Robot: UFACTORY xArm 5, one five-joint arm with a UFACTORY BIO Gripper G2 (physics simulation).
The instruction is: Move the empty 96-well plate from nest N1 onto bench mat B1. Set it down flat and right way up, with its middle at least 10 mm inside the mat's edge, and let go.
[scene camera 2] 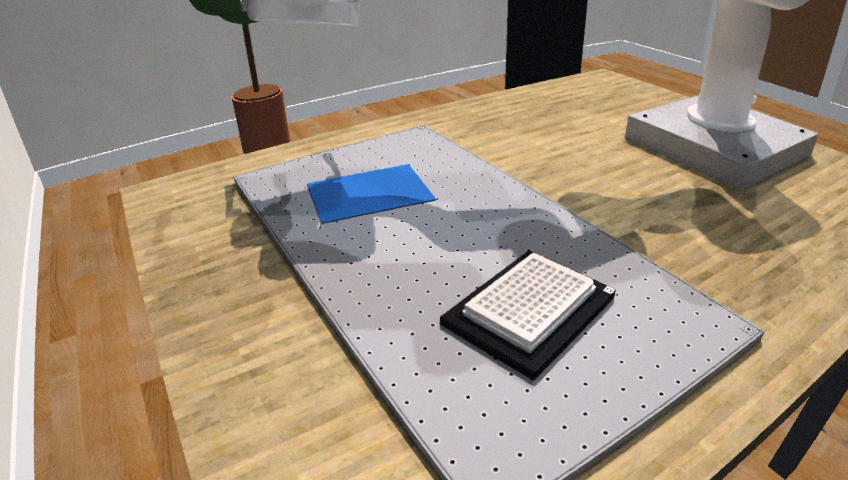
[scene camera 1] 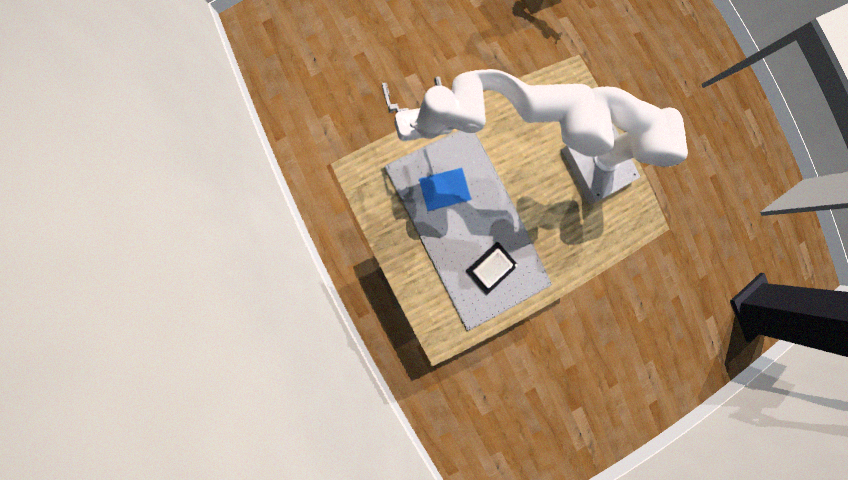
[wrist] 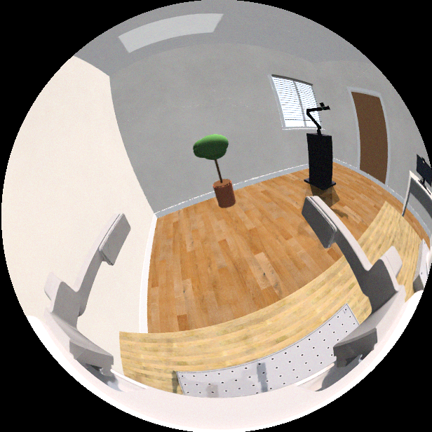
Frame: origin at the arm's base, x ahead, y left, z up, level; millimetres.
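Seen in the pictures: hand, tool point: [scene camera 1: 412,87]; arm's base, link origin: [scene camera 2: 720,119] [scene camera 1: 606,156].
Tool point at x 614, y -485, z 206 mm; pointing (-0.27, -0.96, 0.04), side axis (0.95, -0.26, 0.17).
Note:
Offsets run from my tool point to a thing's top centre. "spot": to the spot under its first point. Level surfaces: height alone.
The white 96-well plate {dx +26, dy +624, dz -213 mm} [scene camera 1: 493,267] [scene camera 2: 529,300] sits flat in the black nest N1 {spot: dx +100, dy +637, dz -227 mm} [scene camera 1: 477,281] [scene camera 2: 534,366], its grid of wells facing up. The blue bench mat B1 {dz -237 mm} [scene camera 1: 445,189] [scene camera 2: 371,191] lies flat at the other end of the grey perforated board, partly in the arm's shadow. My gripper [scene camera 1: 411,82] [wrist: 217,230] is open with nothing between its fingers. It is raised near the far edge of the table, beyond the mat and away from the plate, its fingers pointing outward. In scene camera 2 its fingers do not show. The plate and mat do not show in the wrist view.
The perforated board {dz -239 mm} [scene camera 1: 505,306] [scene camera 2: 648,356] [wrist: 300,352] lies on the wooden table {dz -252 mm} [scene camera 1: 404,279] [scene camera 2: 238,380] [wrist: 200,345]. The arm's base plate [scene camera 1: 621,181] [scene camera 2: 684,148] stands on the table's other side. A potted plant [scene camera 2: 261,121] [wrist: 224,194] and a black stand [wrist: 320,160] are on the floor beyond.

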